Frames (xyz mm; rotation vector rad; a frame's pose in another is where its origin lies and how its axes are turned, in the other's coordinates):
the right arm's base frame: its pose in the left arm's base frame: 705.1 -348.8 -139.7 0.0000 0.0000 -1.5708
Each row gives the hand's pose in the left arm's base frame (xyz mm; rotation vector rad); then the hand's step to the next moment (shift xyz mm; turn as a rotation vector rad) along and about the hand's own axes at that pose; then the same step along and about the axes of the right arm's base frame.
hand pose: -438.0 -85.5 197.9 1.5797 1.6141 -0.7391
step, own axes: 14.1 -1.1 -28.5 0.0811 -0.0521 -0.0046
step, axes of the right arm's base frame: -31.3 -3.8 4.1 -0.0455 -0.0490 -0.0695
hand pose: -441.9 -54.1 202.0 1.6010 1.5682 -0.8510
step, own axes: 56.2 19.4 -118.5 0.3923 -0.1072 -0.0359
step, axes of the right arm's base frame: -130.6 17.8 14.2 -0.2330 -0.0931 -0.3220
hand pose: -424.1 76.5 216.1 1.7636 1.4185 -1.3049
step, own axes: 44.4 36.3 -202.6 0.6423 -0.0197 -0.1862
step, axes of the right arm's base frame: -179.1 105.1 34.7 -0.4404 0.0384 -0.5021
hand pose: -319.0 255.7 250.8 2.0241 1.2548 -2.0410
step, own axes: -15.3 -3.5 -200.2 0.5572 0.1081 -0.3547
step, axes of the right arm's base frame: -99.4 168.5 45.3 -0.3982 0.2603 -0.4708
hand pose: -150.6 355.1 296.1 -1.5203 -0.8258 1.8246
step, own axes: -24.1 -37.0 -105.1 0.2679 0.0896 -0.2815
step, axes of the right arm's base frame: -11.9 109.7 28.5 -0.1768 0.2321 -0.2718
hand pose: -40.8 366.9 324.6 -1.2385 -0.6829 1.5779
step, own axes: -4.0 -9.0 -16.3 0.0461 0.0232 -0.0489
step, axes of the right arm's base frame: 2.6 18.4 4.1 -0.0275 0.0377 -0.0536
